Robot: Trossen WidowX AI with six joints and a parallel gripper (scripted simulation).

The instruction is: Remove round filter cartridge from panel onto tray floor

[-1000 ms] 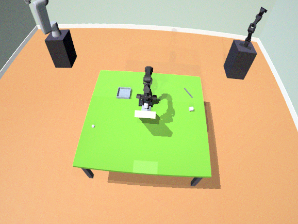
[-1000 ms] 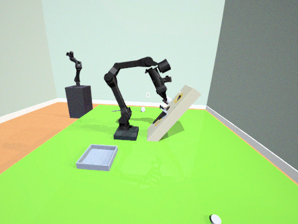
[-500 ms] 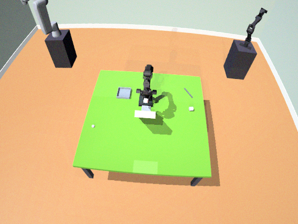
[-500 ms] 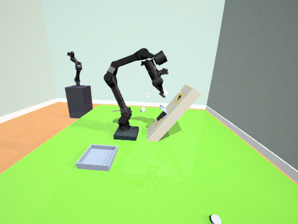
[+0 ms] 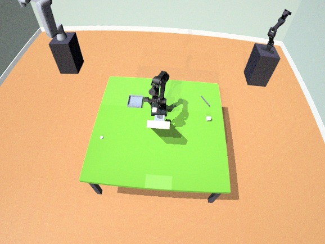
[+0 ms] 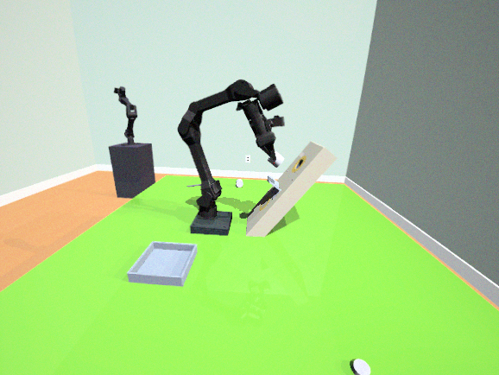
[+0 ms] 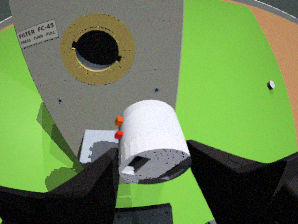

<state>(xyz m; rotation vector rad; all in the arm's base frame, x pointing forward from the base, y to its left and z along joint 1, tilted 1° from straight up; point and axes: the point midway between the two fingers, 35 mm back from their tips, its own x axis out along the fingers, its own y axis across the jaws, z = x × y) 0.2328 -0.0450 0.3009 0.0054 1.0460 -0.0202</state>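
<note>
My gripper tip is 330 mm past the grey tray, 230 mm to the left of it and 290 mm above it. Round my gripper tip: round filter cartridge: right at my gripper tip; then service panel: 70 mm ahead, 40 mm to the left, 110 mm below; then small white cube: 150 mm behind, 530 mm to the left, 270 mm below.
</note>
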